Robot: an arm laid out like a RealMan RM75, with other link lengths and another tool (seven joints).
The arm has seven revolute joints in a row. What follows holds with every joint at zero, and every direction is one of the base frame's.
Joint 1 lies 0.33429 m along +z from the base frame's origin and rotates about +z.
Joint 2 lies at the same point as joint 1 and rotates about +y.
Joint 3 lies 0.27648 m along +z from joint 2 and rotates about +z.
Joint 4 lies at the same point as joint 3 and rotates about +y.
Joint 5 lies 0.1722 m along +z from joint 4 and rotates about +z.
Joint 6 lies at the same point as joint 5 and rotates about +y.
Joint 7 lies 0.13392 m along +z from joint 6 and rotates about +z.
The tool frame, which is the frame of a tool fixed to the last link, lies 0.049 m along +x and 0.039 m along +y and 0.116 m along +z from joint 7; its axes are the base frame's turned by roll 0, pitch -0.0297 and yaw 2.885 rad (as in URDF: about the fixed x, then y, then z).
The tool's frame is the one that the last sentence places.
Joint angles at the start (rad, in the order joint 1, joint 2, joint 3, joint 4, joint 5, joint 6, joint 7): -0.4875, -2.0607, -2.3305, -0.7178, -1.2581, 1.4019, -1.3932
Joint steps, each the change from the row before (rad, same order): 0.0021, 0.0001, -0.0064, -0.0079, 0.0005, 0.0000, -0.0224; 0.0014, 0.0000, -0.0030, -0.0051, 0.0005, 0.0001, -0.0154; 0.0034, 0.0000, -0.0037, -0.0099, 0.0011, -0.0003, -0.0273; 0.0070, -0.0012, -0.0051, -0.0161, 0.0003, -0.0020, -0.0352
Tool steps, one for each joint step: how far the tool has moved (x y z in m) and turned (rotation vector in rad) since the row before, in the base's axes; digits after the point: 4 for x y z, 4 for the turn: -0.0004, 0.0025, 0.0031, 0.0024, -0.0090, 0.0185; -0.0002, 0.0014, 0.0017, 0.0002, -0.0058, 0.0122; -0.0007, 0.0022, 0.0028, -0.0001, -0.0089, 0.0214; -0.0014, 0.0030, 0.0040, 0.0035, -0.0116, 0.0290
